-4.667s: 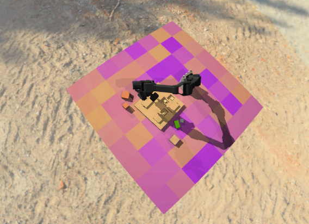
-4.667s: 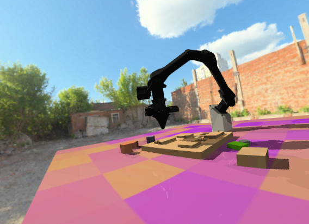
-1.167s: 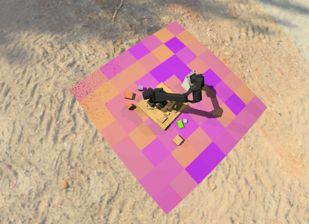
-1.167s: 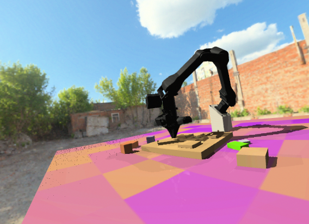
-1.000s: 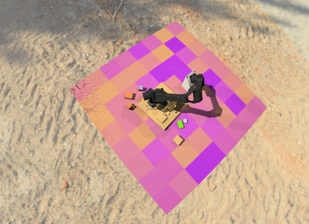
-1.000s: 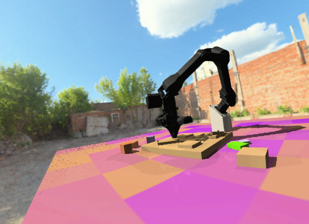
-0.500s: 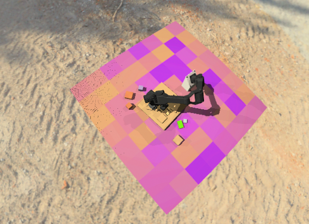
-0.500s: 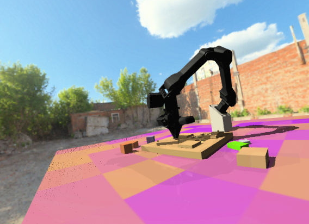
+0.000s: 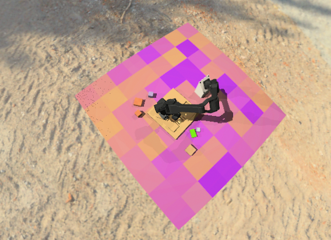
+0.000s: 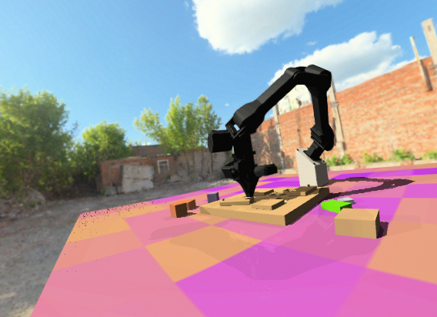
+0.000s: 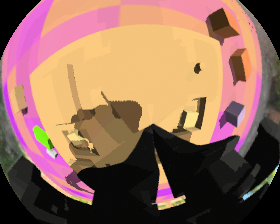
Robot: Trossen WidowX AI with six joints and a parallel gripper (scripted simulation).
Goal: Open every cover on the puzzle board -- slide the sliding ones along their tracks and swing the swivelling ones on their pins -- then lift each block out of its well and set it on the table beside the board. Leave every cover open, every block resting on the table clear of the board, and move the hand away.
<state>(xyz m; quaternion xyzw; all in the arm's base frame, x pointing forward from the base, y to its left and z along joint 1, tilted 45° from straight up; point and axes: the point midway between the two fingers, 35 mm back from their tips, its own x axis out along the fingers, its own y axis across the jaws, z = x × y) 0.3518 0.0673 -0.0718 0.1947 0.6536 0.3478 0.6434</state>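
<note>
Now: gripper tip 4 cm past the tan puzzle board and 4 cm to the right of it. From my gripper tip the other things lie so: green block 6 cm behind, 24 cm to the left, 2 cm below; orange block 14 cm ahead, 21 cm to the right, 1 cm below; greyish-purple block 2 cm ahead, 20 cm to the right.
</note>
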